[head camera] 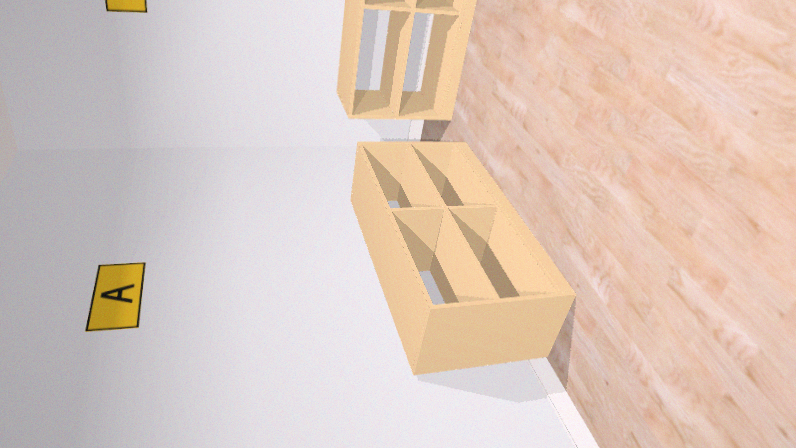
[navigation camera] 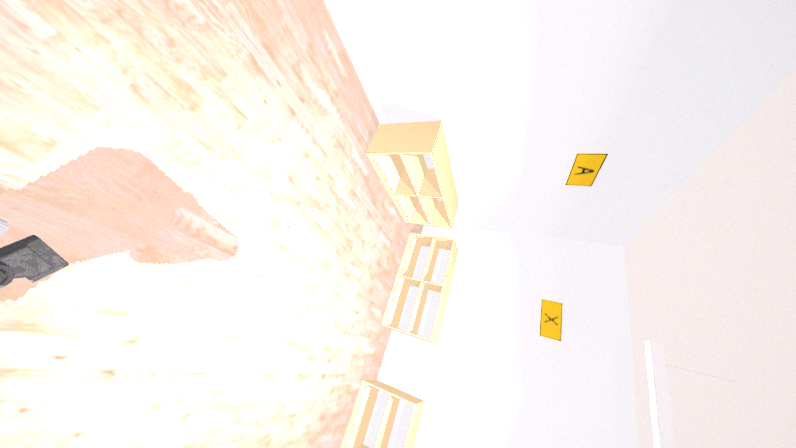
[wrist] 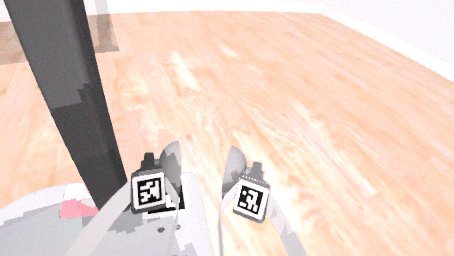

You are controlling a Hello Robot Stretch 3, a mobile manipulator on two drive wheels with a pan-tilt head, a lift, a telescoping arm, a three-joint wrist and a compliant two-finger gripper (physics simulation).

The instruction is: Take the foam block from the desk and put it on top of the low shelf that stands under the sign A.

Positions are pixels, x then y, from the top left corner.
The gripper shows in the wrist view [203, 162]; in the head camera view it is out of frame, in the navigation camera view it is out of frame. One and the same spot on a yellow sign A: [navigation camera: 586, 166] is [head camera: 116, 303].
